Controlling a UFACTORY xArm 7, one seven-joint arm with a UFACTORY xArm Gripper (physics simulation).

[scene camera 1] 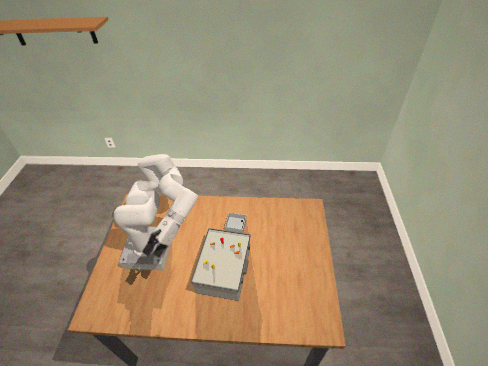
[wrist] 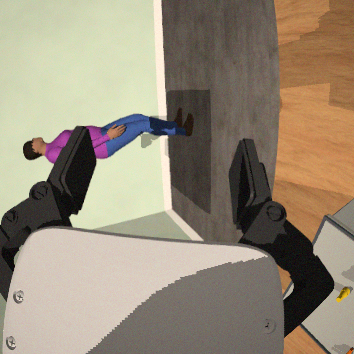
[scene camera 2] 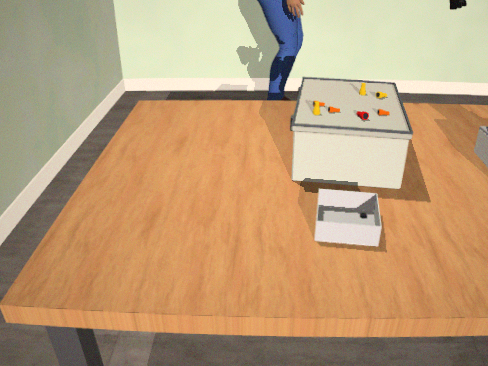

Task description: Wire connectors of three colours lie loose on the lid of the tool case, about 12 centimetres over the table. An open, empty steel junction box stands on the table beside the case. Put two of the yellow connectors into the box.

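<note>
My gripper is here in the scene, and the wrist view shows it too. I can also see a steel junction box, along with a tool case.
</note>
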